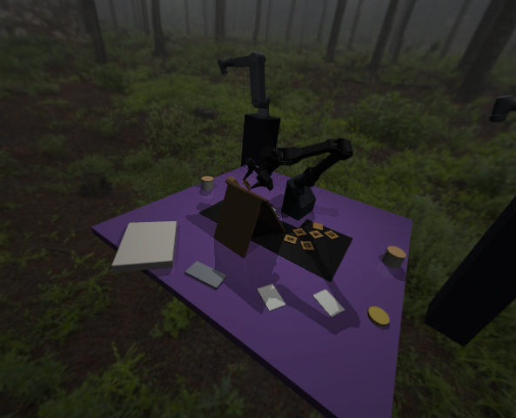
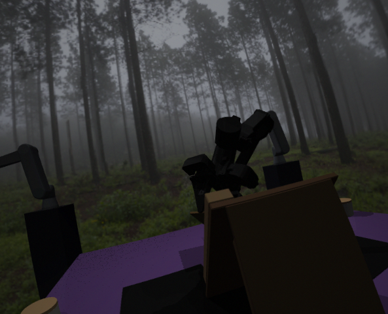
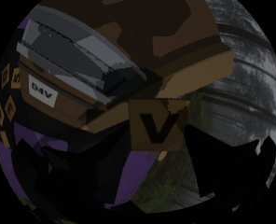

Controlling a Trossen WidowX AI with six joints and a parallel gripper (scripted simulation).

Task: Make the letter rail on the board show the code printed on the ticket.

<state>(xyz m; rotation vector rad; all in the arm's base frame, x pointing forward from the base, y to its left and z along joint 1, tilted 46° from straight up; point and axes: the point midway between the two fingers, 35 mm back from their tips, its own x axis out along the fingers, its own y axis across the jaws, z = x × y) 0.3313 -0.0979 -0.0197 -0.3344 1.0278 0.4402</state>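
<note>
The white ticket is 150 mm below my gripper tip, 130 mm to the left of it and 50 mm behind it. The rest, counted from my gripper tip: black mat 230 mm below, 140 mm behind, 130 mm to the left; then grey card 380 mm ahead, 220 mm below, 180 mm to the left; then tan letter tile marked v right at my gripper tip.
</note>
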